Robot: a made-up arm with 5 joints.
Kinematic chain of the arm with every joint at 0, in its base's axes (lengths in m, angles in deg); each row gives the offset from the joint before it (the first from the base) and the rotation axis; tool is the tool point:
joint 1: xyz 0 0 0.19 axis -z
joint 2: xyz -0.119 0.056 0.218 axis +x
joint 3: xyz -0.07 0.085 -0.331 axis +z
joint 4: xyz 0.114 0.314 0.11 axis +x
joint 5: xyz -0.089 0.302 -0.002 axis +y
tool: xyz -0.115 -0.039 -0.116
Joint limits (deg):
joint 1: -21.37..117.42
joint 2: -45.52..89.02
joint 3: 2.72..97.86
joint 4: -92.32..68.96
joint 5: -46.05..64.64
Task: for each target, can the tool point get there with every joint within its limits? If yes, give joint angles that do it. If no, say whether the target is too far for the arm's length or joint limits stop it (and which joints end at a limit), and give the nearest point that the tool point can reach.
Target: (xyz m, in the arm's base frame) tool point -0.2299 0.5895 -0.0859
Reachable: yes | joints 46.51 8.97 83.82 -43.42 -27.22
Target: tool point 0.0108 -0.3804 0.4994
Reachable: no: joint limits stop it (at a limit: joint 1, joint 2, joint 3, joint 4) | nearest point -0.2385 -0.4416 0.1102 | short by 0.466 m
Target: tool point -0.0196 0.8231 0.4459
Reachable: yes | joints 28.16 13.82 19.51 50.31 -30.40
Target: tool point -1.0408 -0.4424 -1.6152
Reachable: no: too far | nearest point -0.5087 -0.0841 -0.2696 | short by 1.491 m
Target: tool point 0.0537 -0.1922 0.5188
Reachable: no: joint limits stop it (at a limit: joint 1, joint 2, joint 3, joint 4, joint 5) | nearest point -0.3194 -0.1032 0.8468 | short by 0.505 m
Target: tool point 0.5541 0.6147 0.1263
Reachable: yes | joints 106.76 3.24 59.99 3.62 11.05
